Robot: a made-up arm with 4 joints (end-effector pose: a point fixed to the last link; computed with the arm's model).
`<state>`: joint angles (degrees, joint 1 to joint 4).
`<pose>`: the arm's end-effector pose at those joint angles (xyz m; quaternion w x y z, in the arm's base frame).
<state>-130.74 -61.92 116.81 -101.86</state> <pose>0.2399 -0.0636 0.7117 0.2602 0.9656 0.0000 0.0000</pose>
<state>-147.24 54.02 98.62 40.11</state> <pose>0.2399 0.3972 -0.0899 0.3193 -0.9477 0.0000 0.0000</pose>
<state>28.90 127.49 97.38 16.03</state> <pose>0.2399 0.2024 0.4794 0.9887 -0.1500 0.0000 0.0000</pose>
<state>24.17 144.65 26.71 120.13</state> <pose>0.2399 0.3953 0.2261 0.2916 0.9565 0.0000 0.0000</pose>
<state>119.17 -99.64 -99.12 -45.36</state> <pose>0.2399 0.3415 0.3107 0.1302 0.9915 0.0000 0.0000</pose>
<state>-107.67 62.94 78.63 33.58</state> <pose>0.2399 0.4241 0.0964 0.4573 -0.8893 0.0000 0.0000</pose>
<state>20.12 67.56 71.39 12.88</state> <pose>0.2399 -0.1849 0.4776 0.9953 0.0964 0.0000 0.0000</pose>
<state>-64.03 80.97 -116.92 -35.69</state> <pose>0.2399 0.2011 0.3167 0.3927 0.9197 0.0000 0.0000</pose>
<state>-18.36 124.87 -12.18 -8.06</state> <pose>0.2399 0.2791 0.1157 0.2810 -0.9597 0.0000 0.0000</pose>
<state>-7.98 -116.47 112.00 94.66</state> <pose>0.2399 0.0135 -0.4710 0.4554 0.8903 0.0000 0.0000</pose>
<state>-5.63 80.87 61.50 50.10</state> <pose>0.2399 0.1150 0.5082 0.7928 -0.6095 0.0000 0.0000</pose>
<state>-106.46 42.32 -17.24 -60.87</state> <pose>0.2399 0.2472 0.2045 0.6077 -0.7942 0.0000 0.0000</pose>
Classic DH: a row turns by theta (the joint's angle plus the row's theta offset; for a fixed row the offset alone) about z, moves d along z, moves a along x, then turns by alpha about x. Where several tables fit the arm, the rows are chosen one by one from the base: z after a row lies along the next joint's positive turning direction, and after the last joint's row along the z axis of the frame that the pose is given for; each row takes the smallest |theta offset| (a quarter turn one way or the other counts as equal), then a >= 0, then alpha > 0; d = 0 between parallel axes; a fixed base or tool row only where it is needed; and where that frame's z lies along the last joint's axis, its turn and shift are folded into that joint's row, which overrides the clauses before.
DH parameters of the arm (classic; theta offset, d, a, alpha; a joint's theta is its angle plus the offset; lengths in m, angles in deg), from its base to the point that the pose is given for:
base (fixed): 90 0.1198 0 90
joint 1: 61.6 0 -0.0839 180
joint 2: 76.15 0 -0.387 180
joint 3: 66.43 0 0.1273 180
joint 4: 51.89 -0.2399 -0.0265 90
tool (fixed): -90 -0.0196 0 0

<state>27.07 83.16 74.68 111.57</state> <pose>0.2399 -0.1059 0.5485 0.6884 -0.7253 0.0000 0.0000</pose>
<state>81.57 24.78 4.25 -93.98</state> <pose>0.2399 -0.2366 -0.0668 0.2164 0.9763 0.0000 0.0000</pose>
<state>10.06 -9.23 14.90 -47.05</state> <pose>0.2399 -0.3880 0.1060 0.7591 0.6510 0.0000 0.0000</pose>
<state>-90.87 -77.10 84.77 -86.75</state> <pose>0.2399 -0.4510 0.4594 0.1930 0.9812 0.0000 0.0000</pose>
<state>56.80 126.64 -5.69 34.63</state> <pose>0.2399 0.1094 0.4117 0.5724 -0.8200 0.0000 0.0000</pose>
